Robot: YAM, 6 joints.
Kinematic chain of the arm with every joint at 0, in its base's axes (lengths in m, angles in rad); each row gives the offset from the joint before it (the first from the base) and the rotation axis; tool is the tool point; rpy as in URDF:
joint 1: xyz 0 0 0.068 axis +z
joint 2: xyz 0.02 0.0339 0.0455 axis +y
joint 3: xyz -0.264 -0.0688 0 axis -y
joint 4: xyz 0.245 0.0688 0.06 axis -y
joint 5: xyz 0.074 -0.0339 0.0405 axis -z
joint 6: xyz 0.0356 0 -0.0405 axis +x
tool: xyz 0 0 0 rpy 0 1.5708 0
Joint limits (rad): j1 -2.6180..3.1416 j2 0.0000..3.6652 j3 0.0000..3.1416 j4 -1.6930..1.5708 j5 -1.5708..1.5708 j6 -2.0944..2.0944
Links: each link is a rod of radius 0.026 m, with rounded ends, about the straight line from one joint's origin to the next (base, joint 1, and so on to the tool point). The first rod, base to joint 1, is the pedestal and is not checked.
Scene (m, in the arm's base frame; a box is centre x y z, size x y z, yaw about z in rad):
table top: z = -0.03
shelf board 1: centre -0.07 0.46 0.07 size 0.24 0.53 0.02 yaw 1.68
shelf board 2: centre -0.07 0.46 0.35 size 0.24 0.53 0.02 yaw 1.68
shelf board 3: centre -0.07 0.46 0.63 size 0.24 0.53 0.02 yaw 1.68
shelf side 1: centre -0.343 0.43 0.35 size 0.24 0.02 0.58 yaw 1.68
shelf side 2: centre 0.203 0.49 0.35 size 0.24 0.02 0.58 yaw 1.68
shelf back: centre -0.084 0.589 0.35 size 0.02 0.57 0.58 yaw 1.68
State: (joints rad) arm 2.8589 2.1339 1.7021 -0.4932 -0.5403 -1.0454
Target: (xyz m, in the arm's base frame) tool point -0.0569 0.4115 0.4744
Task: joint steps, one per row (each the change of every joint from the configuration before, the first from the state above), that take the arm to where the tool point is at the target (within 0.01 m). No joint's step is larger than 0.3 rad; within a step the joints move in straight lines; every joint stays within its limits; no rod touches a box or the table.
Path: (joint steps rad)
1: -0.2357 -0.2575 -0.0068 0.0021 -0.0062 0.0148
2: -0.2356 -0.2575 -0.0068 0.0020 -0.0062 0.0148
3: -0.2357 -0.2575 -0.0068 0.0021 -0.0061 0.0148
4: -0.2356 -0.2575 -0.0069 0.0021 -0.0062 0.0148
5: -0.0816 0.2400 0.1304 0.0443 0.0407 -0.0197
6: -0.0816 0.2400 0.1304 0.0444 0.0407 -0.0198
7: -0.0816 0.2401 0.1303 0.0443 0.0407 -0.0197

